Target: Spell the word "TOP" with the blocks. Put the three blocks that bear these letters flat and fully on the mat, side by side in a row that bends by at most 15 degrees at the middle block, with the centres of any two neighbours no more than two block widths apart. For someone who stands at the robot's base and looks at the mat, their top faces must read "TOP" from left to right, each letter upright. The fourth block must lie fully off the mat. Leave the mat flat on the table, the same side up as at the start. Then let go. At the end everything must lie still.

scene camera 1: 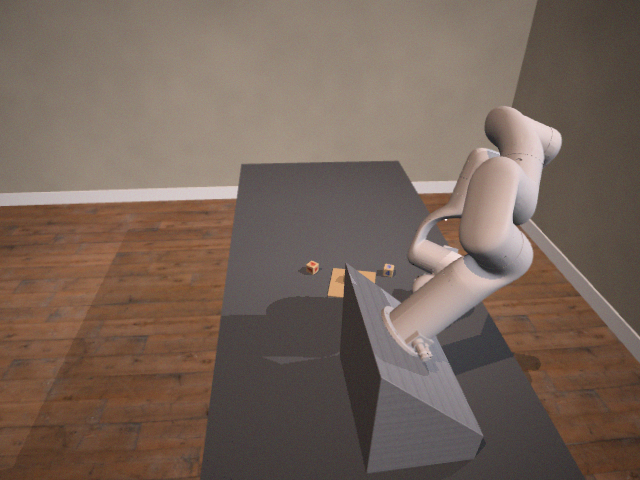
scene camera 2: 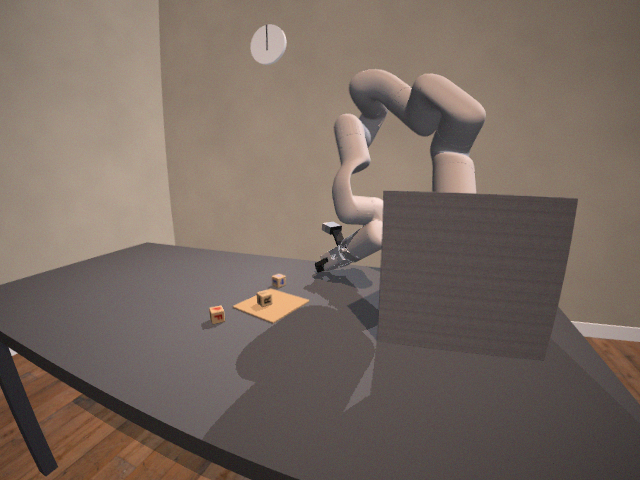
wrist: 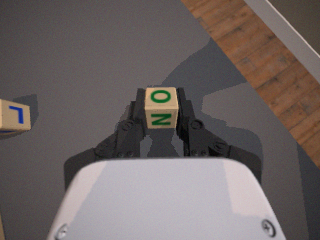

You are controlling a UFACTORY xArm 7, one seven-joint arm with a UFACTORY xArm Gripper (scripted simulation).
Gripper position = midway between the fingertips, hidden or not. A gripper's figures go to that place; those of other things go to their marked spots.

Scene:
The gripper (scene camera 2: 321,267) is 100 cm from the lens. A mat (scene camera 2: 283,304) is 77 cm from the lens.

